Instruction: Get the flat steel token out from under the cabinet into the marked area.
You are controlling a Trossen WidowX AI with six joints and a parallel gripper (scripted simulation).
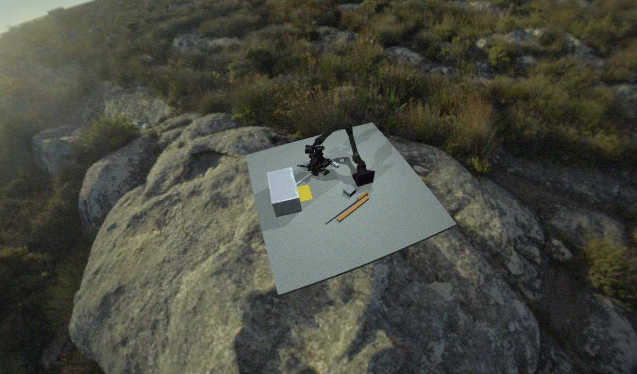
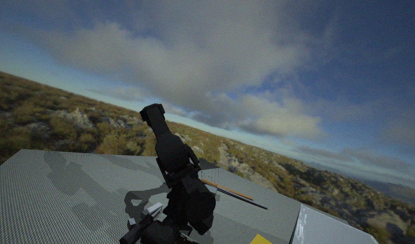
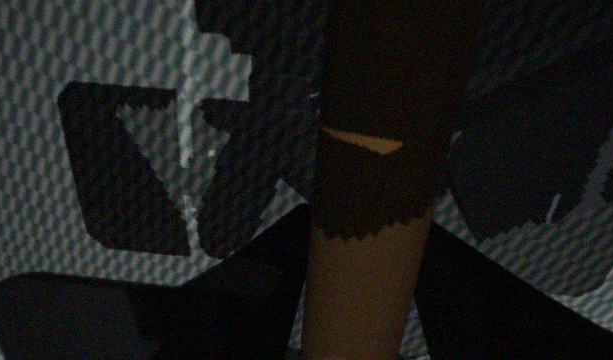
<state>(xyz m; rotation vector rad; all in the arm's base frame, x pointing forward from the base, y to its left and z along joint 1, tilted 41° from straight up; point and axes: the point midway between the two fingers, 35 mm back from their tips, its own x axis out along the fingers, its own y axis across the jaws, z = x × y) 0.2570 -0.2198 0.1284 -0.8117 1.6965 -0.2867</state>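
My gripper tip is now 13 cm past the grey bar and 2 cm to the right of it. Also, from my gripper tip: grey block (10 cm behind, 34 cm to the left, 1 cm above); then small grey cube (11 cm behind, 6 cm to the right); then wooden stick (6 cm behind, 48 cm to the left).
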